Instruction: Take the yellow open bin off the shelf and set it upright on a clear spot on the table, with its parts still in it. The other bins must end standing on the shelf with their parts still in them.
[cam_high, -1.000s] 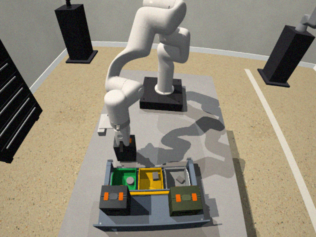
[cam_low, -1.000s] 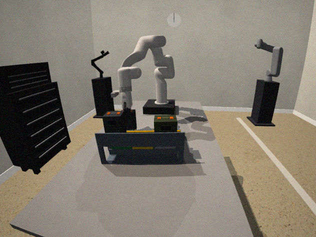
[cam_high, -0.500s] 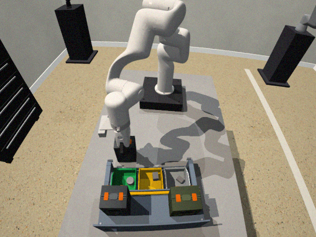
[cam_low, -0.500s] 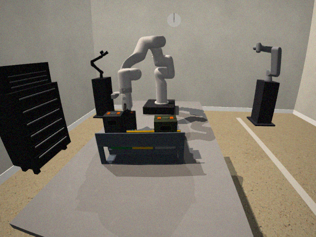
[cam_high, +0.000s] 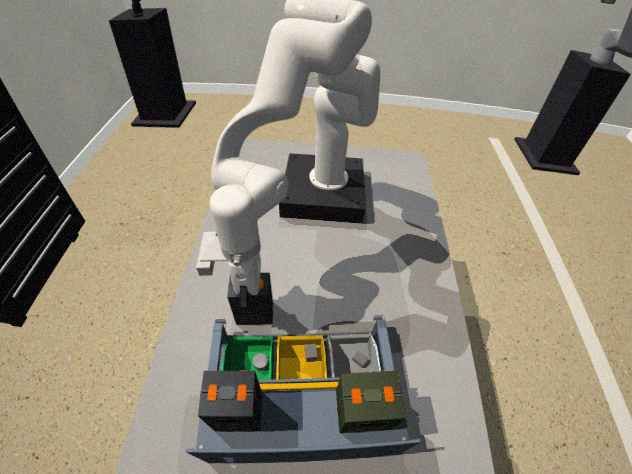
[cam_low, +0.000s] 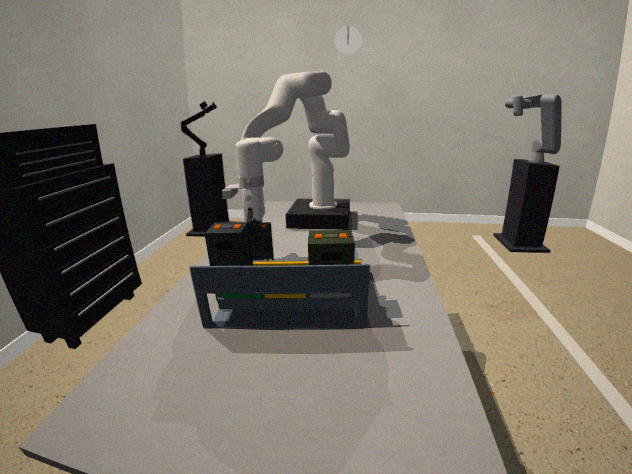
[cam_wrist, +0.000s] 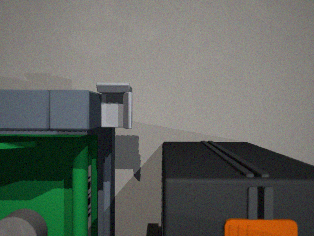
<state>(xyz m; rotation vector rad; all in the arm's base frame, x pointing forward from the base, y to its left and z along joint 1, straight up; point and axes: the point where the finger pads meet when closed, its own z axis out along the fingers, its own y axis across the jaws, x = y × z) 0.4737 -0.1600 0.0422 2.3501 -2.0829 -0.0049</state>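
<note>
Right now the yellow open bin is 15 cm ahead of my hand, 13 cm to the left of it and 6 cm below it. Round my hand: green bin (17 cm ahead, 6 cm below, 2 cm to the left); then grey shelf (18 cm ahead, 13 cm to the left, 4 cm below); then yellow bar (20 cm ahead, 14 cm to the left).
</note>
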